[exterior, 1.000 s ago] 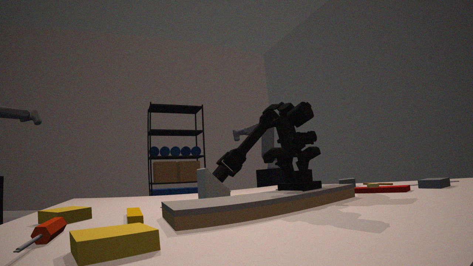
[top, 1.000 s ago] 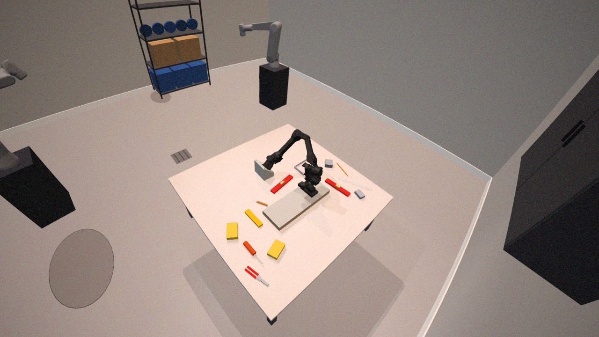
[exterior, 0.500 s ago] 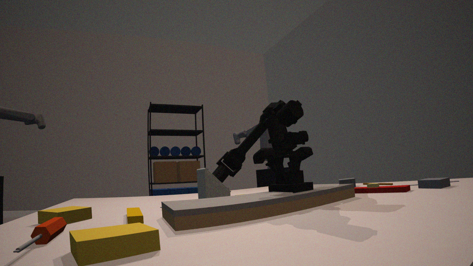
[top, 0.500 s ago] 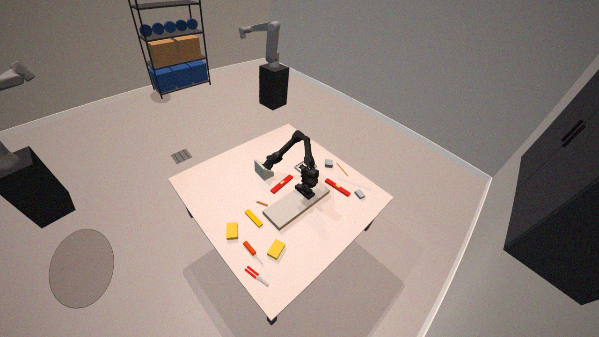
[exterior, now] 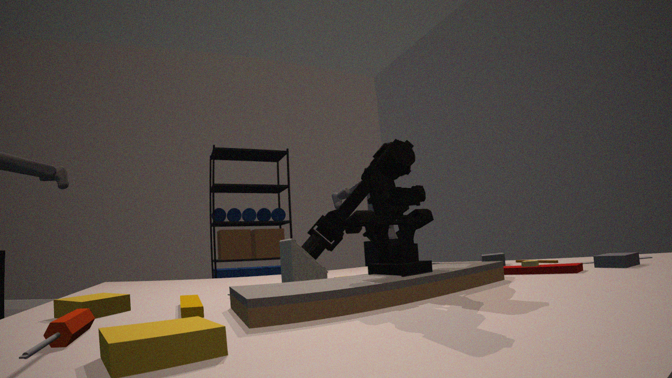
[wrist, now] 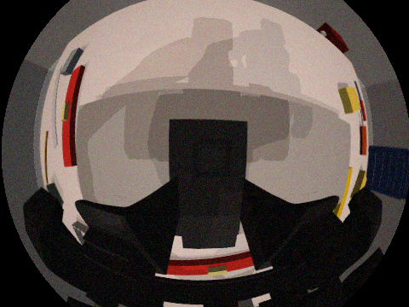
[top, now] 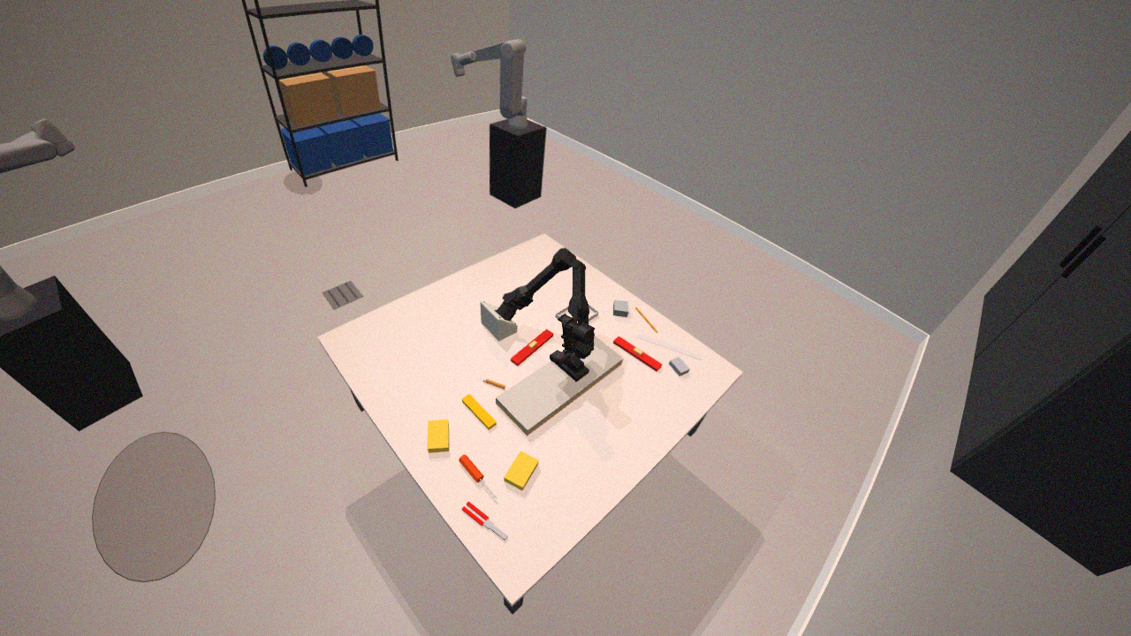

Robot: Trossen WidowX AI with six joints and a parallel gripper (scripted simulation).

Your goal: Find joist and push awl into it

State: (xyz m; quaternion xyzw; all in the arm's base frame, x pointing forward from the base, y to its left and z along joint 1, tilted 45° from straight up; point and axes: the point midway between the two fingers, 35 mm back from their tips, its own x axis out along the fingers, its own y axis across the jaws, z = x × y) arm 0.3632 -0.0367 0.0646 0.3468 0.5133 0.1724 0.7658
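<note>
Now: the grey tray 200 mm behind my gripper tip, 280 mm to the left of it and 50 mm below it. From my gripper tip the other things lie so: stud finder (10 mm ahead, 20 mm above); then awl (210 mm behind, 260 mm to the right, 60 mm below); then pencil (40 mm ahead, 500 mm to the left, 60 mm below).
</note>
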